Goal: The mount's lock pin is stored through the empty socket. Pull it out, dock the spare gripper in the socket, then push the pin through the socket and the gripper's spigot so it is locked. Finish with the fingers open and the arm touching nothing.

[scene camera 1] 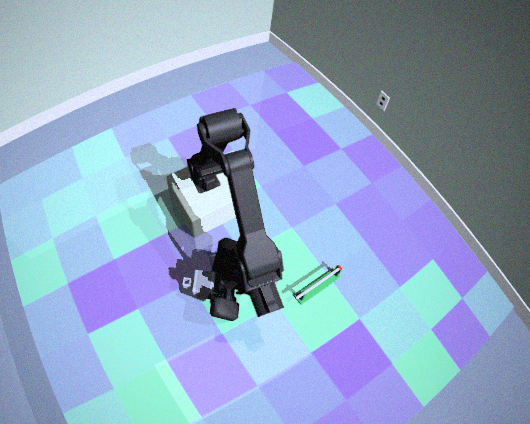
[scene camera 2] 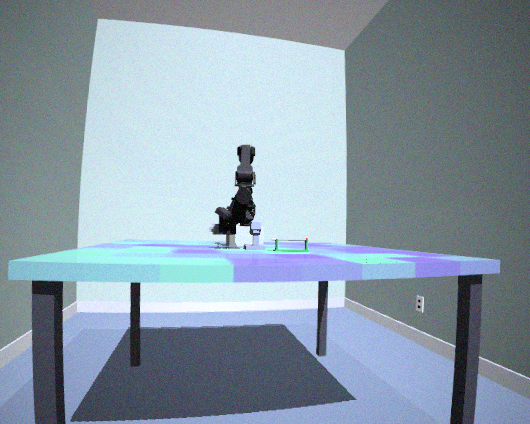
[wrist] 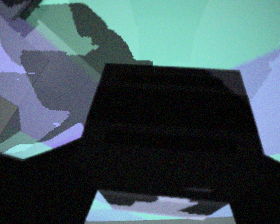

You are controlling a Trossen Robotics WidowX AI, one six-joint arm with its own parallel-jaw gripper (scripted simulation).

my gripper: scene camera 1 210, 287; scene camera 2; wrist
same spot on my gripper: (wrist: 52, 179) = (scene camera 2: 236, 222)
